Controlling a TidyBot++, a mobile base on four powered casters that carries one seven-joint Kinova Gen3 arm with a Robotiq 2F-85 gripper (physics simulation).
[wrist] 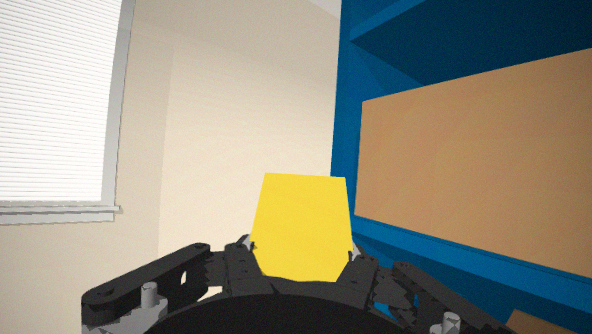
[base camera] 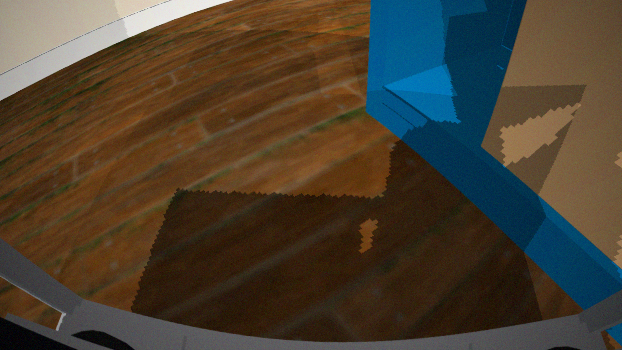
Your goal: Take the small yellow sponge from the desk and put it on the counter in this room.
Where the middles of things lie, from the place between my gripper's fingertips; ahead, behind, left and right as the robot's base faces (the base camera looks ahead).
Scene:
I see my gripper 10 mm past the small yellow sponge (wrist: 301, 230).

